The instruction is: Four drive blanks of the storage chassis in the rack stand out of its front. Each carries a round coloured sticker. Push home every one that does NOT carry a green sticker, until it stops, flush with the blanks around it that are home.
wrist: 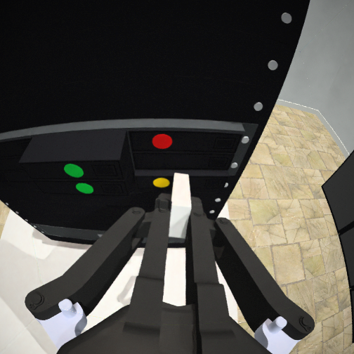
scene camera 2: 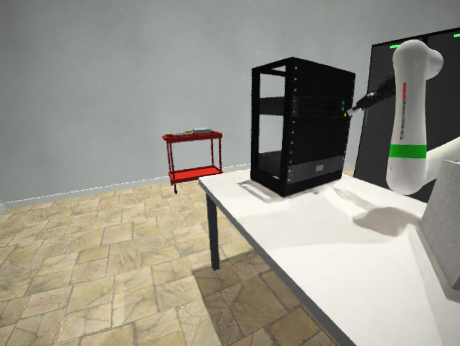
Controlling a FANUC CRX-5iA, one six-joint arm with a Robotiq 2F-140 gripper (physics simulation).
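Places are measured from the arm's base along level axes (x up, y right, z ahead), in millimetres.
Pixels of known places: gripper, fingertip midpoint: (scene camera 2: 348,113).
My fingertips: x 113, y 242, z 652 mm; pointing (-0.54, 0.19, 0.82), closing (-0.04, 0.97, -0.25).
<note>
Behind a point stands the place of what it marks.
The black rack (scene camera 2: 320,140) @[z 706, x -26, y 62 mm] (wrist: 150,60) holds the chassis. In the wrist view, the red-stickered blank (wrist: 162,141) sits back, level with the plain blank below it. The yellow-stickered blank (wrist: 161,182) stands out below them. At the left, the upper green-stickered blank (wrist: 73,170) and the lower green-stickered blank (wrist: 84,188) both stand out. My gripper (scene camera 2: 350,113) @[z 652, x 113, y 242 mm] (wrist: 179,186) is shut and empty. Its pale tips are at the yellow-stickered blank's front, just right of the sticker, and hide part of it; whether they touch it I cannot tell.
The rack stands on the white table (scene camera 2: 300,250) @[z 464, x -294, y -398 mm]. Dark cabinets (scene camera 2: 372,135) (wrist: 345,200) stand behind the arm. A grey block (scene camera 2: 442,215) @[z 165, x -175, y -33 mm] is at the right edge of the scene view. A red cart (scene camera 2: 195,173) stands near the wall, beyond the table.
</note>
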